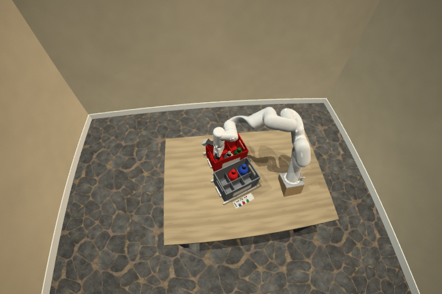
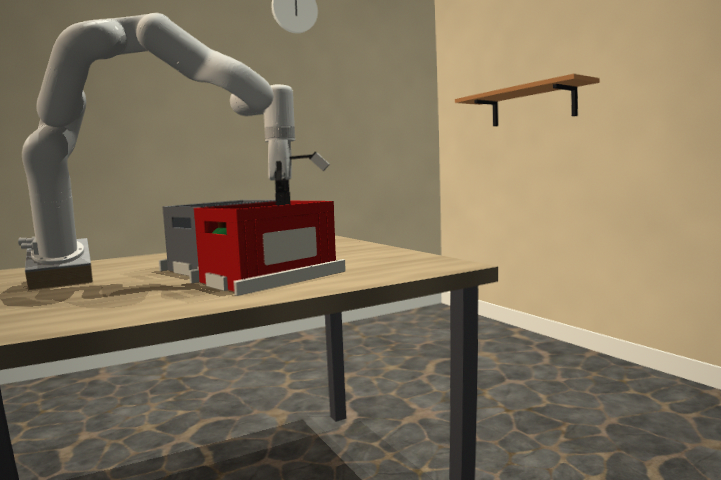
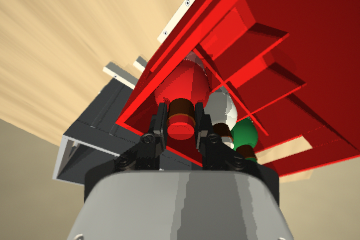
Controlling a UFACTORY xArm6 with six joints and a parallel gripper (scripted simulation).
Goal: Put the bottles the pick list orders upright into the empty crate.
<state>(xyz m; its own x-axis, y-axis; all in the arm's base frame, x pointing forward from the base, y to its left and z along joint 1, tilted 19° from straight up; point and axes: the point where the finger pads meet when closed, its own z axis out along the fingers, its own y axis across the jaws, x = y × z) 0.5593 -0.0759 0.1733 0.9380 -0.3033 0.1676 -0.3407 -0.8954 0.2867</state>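
Now: hand 80 mm past the white-label bottle, 40 mm to the left of it and 90 mm above it. From my hand the other things lie so: green-label bottle: 160 mm behind, 70 mm to the right, 90 mm below; red crate: 60 mm behind, 80 mm to the right, 100 mm below; blue bottle: 190 mm behind, 70 mm to the left, 90 mm below.
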